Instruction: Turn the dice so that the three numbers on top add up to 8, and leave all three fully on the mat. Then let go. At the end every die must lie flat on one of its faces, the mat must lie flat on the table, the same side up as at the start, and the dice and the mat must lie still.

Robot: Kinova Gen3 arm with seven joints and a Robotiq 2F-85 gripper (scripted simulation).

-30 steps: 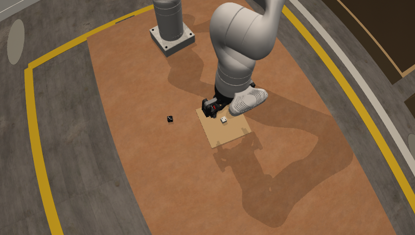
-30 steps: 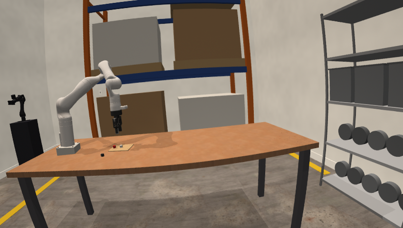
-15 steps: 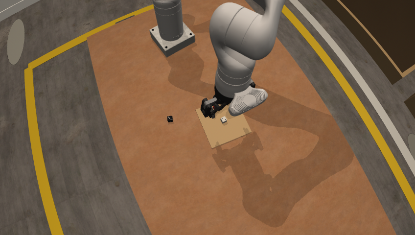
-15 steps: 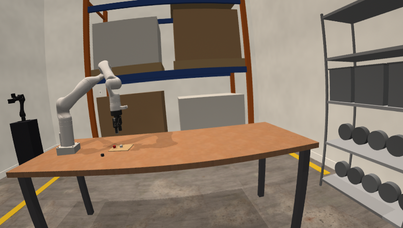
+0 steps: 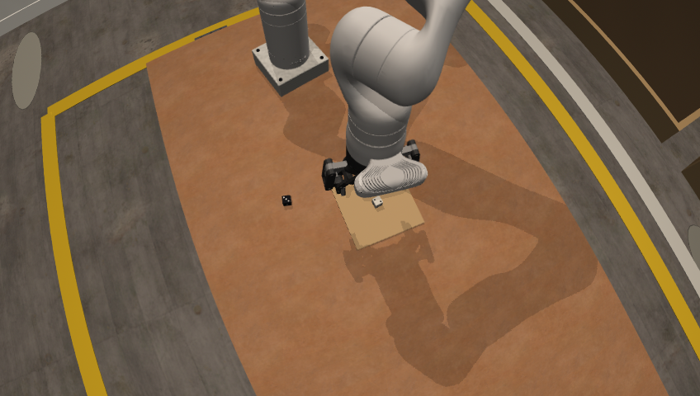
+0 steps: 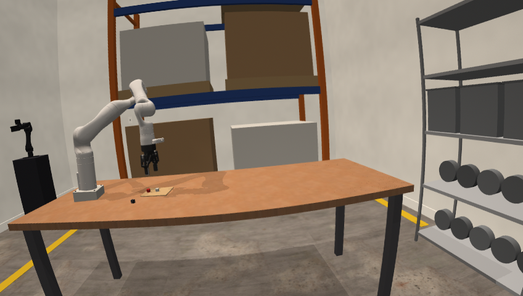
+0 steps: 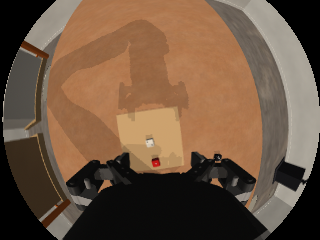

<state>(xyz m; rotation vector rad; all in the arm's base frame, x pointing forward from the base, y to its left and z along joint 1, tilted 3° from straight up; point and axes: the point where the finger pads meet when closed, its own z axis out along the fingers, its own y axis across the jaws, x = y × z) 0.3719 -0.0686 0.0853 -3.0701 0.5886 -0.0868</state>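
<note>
The black die is 10 cm behind my hand, 12 cm to the right of it and 10 cm below it. Round my hand: red die 4 cm behind, 2 cm to the left, 10 cm below; then tan mat 1 cm ahead, 2 cm to the left, 11 cm below; then white die 1 cm ahead, 2 cm to the left, 10 cm below.
</note>
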